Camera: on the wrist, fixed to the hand. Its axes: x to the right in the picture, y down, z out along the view.
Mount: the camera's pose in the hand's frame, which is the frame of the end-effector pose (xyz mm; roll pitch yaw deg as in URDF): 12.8 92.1 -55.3 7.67 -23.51 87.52
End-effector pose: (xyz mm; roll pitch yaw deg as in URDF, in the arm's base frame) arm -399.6 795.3 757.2 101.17 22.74 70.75
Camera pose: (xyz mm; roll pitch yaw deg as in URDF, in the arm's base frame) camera -417.2 855.3 845.5 148.27 -47.93 12.66
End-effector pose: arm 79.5 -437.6 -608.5 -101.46 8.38 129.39
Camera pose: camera 134.8 -390.7 -688.8 34.08 76.53 -114.34
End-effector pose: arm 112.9 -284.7 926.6 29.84 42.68 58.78
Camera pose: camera 25.2 -222.2 916.3 64.64 -34.24 104.93
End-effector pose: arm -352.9 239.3 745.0 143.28 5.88 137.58
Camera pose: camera -342.3 284.8 842.6 -179.88 -12.87 51.28
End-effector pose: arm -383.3 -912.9 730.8 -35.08 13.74 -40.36
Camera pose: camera -363.4 -872.6 632.4 20.24 11.76 50.17
